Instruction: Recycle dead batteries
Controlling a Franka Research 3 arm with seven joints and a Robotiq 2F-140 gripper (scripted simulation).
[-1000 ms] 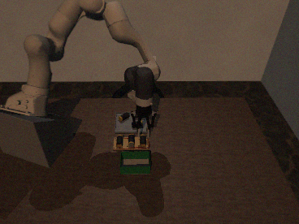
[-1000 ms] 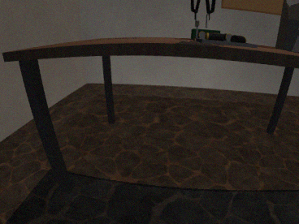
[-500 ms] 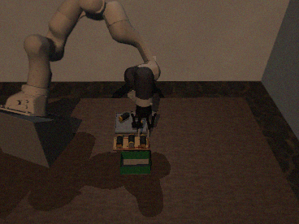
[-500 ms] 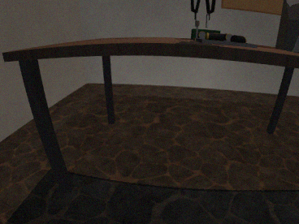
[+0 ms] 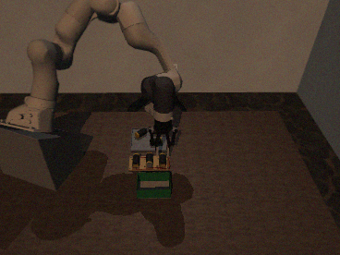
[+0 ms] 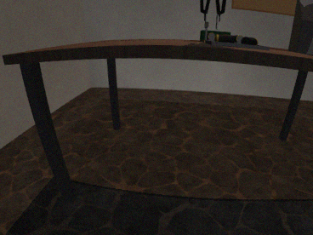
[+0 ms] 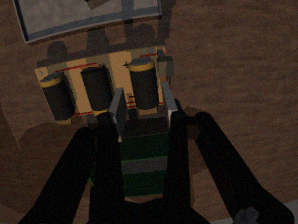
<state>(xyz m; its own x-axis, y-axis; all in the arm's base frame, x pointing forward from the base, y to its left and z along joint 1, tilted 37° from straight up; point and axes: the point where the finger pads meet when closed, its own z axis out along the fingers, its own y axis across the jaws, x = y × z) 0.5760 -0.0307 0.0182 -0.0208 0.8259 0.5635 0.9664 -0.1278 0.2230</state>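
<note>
The yellow bulb is 30 mm ahead of my hand, 40 mm to the left of it and 20 mm below it. From my hand the other things lie so: grey tray 70 mm behind, 170 mm to the left, 90 mm below; then green recycling box 40 mm behind, 160 mm to the right, 80 mm below.
</note>
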